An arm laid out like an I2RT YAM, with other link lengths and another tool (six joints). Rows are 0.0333 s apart.
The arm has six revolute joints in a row. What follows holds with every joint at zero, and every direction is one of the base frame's. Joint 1 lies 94.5 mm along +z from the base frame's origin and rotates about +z. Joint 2 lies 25.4 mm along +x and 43.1 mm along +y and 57.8 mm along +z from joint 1 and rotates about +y. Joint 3 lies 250.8 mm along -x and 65.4 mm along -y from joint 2 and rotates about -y. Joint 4 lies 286.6 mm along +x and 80.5 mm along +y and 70.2 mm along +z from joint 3 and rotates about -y. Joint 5 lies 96.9 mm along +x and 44.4 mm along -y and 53.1 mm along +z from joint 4 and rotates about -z. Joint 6 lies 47.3 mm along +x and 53.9 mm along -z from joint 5 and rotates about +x. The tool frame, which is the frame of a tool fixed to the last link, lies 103 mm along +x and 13 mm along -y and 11 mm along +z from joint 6; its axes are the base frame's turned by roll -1.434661, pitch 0.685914 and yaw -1.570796 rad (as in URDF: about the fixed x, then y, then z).
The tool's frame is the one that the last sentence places.
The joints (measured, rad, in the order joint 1, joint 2, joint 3, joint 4, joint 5, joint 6), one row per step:
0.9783 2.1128 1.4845 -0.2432 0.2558 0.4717
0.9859 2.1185 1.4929 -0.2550 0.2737 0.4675
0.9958 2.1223 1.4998 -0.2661 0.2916 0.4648
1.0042 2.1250 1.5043 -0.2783 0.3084 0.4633
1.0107 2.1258 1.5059 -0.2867 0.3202 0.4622
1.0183 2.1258 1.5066 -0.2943 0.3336 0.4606
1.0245 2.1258 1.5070 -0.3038 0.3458 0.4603
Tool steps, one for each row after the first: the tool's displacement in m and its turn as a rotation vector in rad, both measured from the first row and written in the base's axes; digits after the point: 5 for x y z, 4 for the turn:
-0.00182 0.00075 -0.00061 -0.0176 -0.0079 -0.0007
-0.00482 0.00215 -0.00065 -0.0334 -0.0161 -0.0002
-0.00769 0.00240 -0.00127 -0.0501 -0.0220 -0.0012
-0.01017 0.00249 -0.00169 -0.0621 -0.0262 -0.0011
-0.01304 0.00273 -0.00182 -0.0744 -0.0320 -0.0006
-0.01560 0.00221 -0.00238 -0.0874 -0.0356 -0.0015

